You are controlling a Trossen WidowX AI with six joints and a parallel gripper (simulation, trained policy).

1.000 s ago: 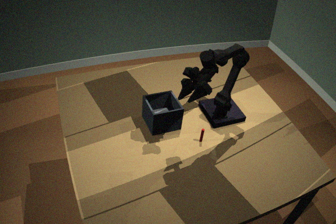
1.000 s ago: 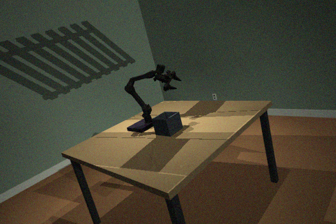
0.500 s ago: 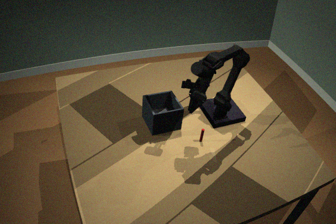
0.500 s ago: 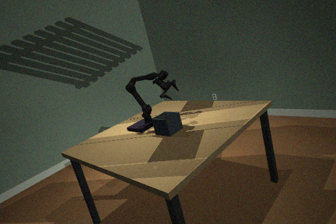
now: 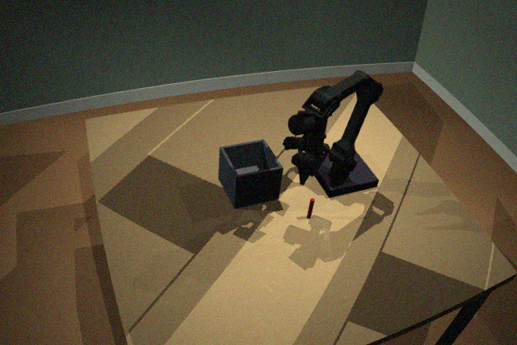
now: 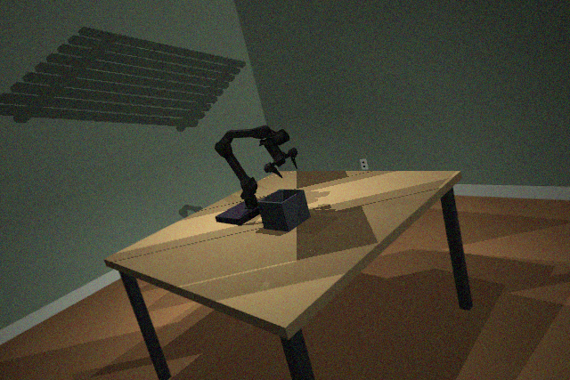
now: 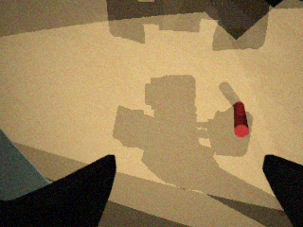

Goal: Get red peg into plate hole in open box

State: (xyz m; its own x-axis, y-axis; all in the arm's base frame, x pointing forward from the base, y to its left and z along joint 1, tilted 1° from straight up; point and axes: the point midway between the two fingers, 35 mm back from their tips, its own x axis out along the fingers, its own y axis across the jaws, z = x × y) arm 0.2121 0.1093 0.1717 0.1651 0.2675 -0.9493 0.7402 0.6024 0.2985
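My gripper tip is 4 cm past the red peg, 1 cm to the left of it and 14 cm above it. From my gripper tip the other things lie so: grey plate 10 cm ahead, 20 cm to the right, 13 cm below.
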